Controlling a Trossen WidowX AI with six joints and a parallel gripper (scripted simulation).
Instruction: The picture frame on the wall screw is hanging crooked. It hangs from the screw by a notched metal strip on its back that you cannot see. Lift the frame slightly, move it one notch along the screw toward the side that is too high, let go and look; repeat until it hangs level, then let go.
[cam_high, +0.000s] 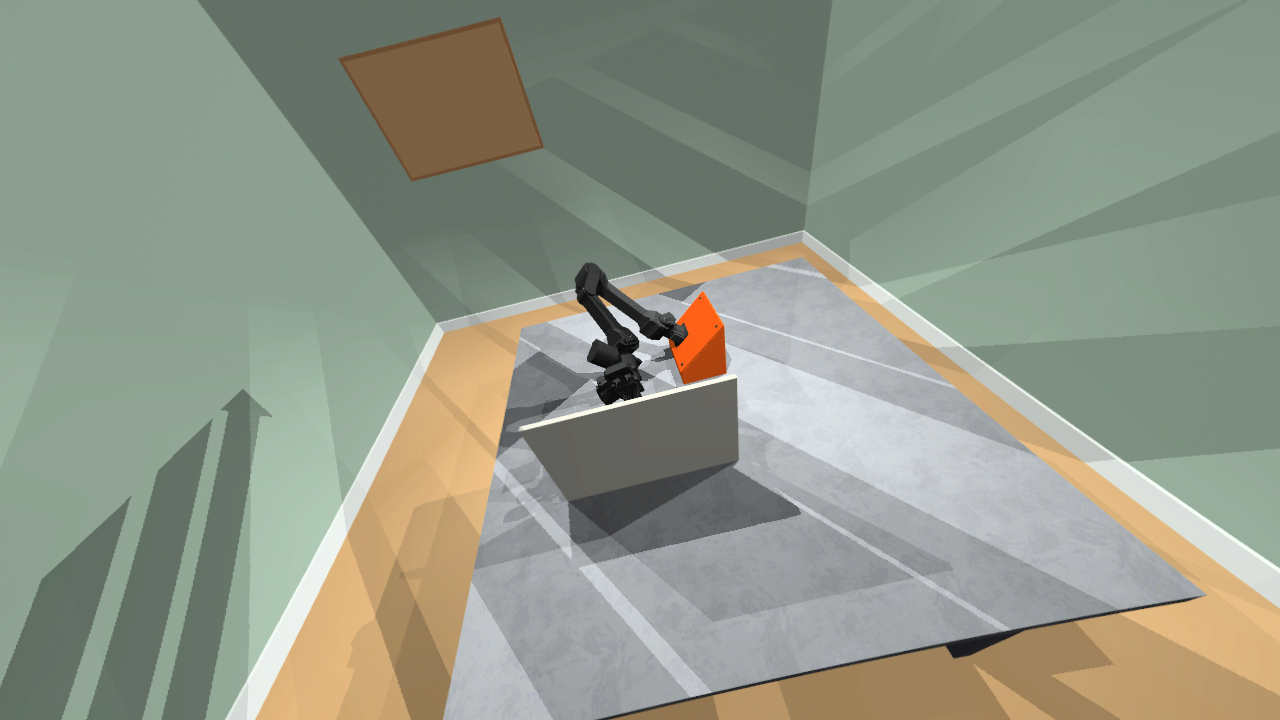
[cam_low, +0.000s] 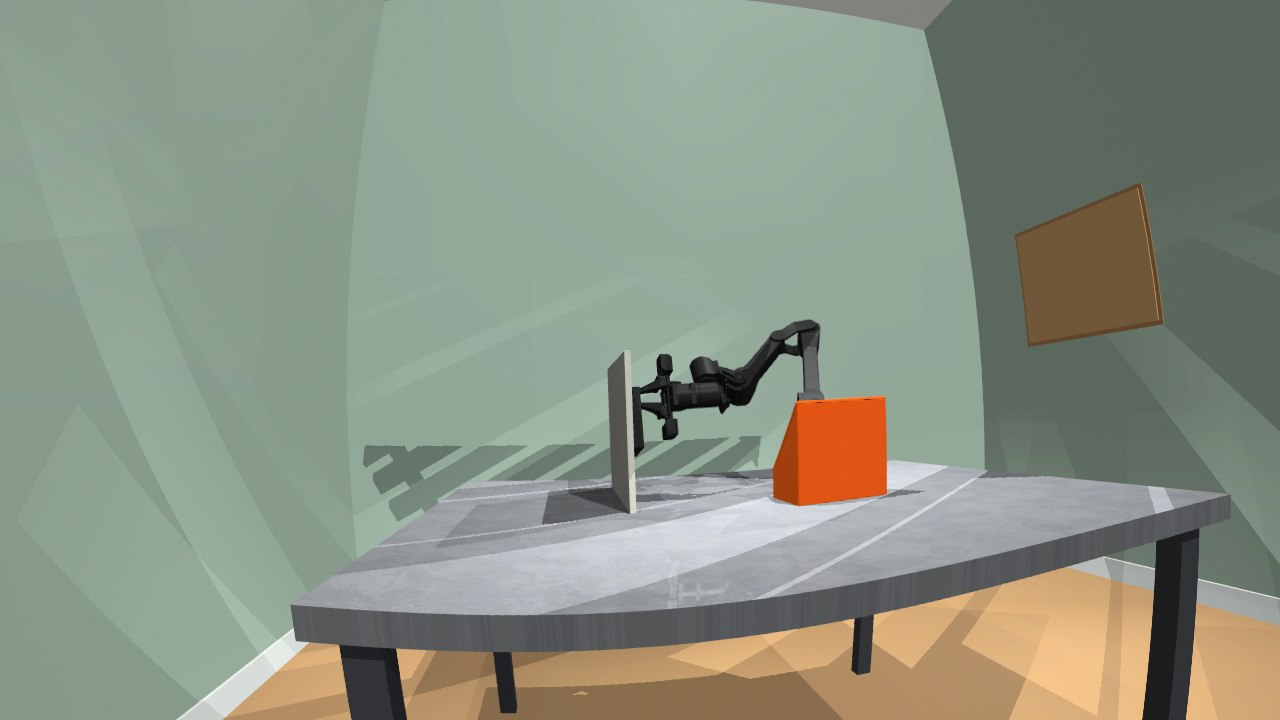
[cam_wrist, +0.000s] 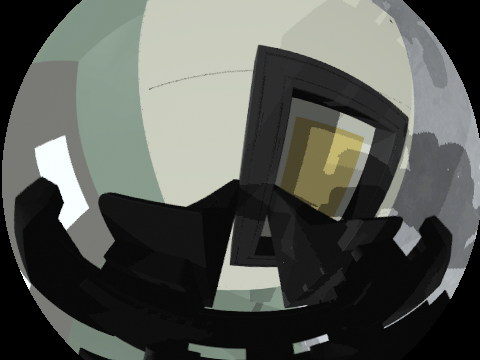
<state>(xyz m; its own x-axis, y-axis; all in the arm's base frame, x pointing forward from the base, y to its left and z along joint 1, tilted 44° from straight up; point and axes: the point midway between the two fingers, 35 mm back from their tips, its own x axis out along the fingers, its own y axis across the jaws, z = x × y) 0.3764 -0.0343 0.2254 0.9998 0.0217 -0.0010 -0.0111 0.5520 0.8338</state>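
Right now my gripper tip is 1 cm to the right of the picture frame and 5 cm above it. Round my gripper tip: wall panel (2 cm ahead, 7 cm below).
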